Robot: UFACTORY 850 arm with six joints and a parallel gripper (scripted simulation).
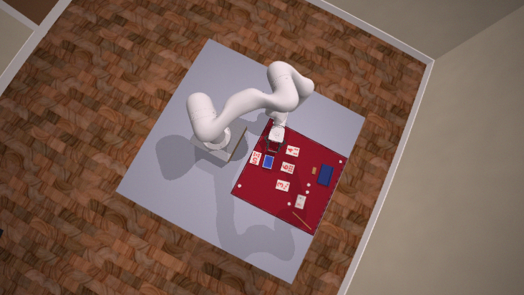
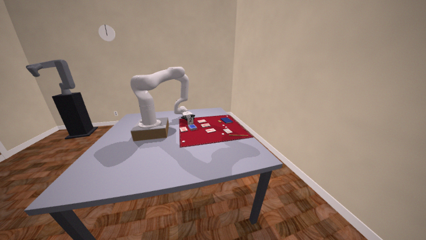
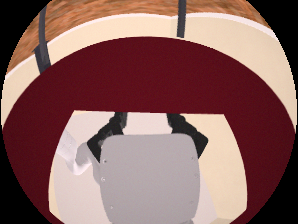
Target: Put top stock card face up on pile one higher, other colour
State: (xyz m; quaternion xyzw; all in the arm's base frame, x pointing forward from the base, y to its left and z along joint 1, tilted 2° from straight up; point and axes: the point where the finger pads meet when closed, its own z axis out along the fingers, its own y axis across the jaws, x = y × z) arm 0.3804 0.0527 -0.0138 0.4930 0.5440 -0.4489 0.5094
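Now: the card 90 mm behind my hand, 90 mm to the right of it and 60 mm below it. Also, from my hand: pencil: 360 mm ahead, 380 mm to the right, 70 mm below; then red card cloth: 190 mm ahead, 120 mm to the right, 90 mm below.
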